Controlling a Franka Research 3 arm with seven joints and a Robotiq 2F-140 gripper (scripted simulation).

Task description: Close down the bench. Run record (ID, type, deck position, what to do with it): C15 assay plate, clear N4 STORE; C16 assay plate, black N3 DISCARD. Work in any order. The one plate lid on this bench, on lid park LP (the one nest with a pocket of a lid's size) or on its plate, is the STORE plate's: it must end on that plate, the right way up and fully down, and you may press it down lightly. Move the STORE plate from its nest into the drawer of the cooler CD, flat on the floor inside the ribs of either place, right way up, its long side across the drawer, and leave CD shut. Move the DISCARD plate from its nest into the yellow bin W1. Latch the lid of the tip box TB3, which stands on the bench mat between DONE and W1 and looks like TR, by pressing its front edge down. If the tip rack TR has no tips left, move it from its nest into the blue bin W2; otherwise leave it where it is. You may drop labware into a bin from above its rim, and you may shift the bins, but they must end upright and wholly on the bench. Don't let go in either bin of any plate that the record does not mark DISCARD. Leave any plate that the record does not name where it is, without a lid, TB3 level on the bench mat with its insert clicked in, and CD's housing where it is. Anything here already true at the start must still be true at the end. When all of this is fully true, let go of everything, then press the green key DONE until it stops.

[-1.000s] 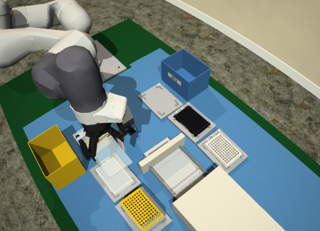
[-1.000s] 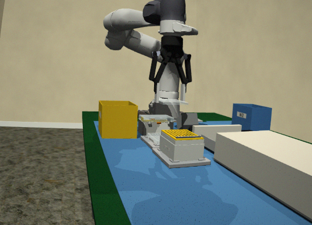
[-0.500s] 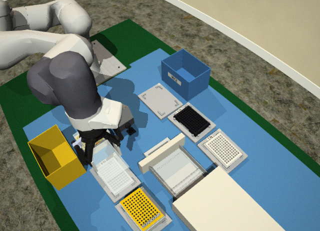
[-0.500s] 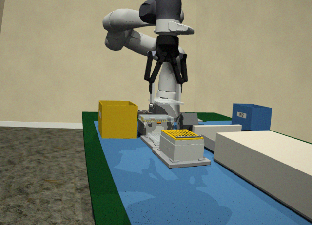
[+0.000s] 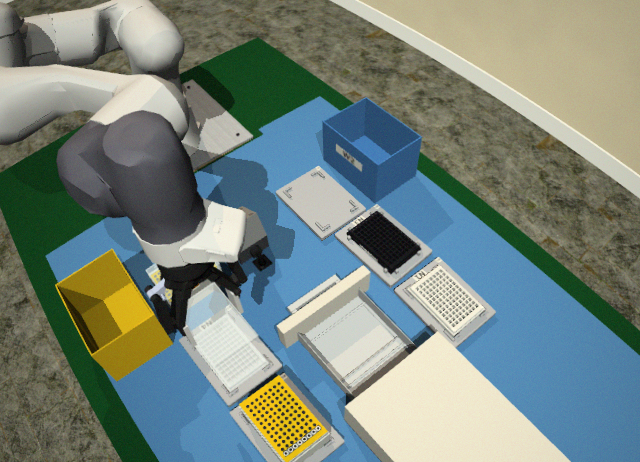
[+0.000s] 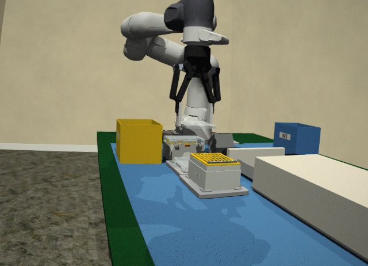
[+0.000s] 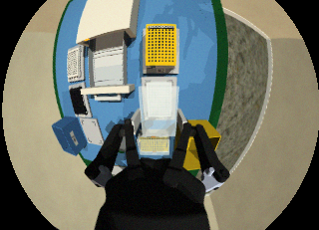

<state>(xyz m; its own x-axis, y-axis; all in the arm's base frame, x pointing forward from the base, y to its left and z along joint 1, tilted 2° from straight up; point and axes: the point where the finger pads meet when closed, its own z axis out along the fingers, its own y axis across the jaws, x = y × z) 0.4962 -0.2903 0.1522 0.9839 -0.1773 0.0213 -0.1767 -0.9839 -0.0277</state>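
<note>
Now: hand 15 cm above the nest N4. The rest, counted from my hand: tip rack TR (16 cm ahead, 10 cm below, 4 cm to the right); then tip box TB3 (17 cm behind, 11 cm below, 5 cm to the left); then plate lid (2 cm below).
</note>
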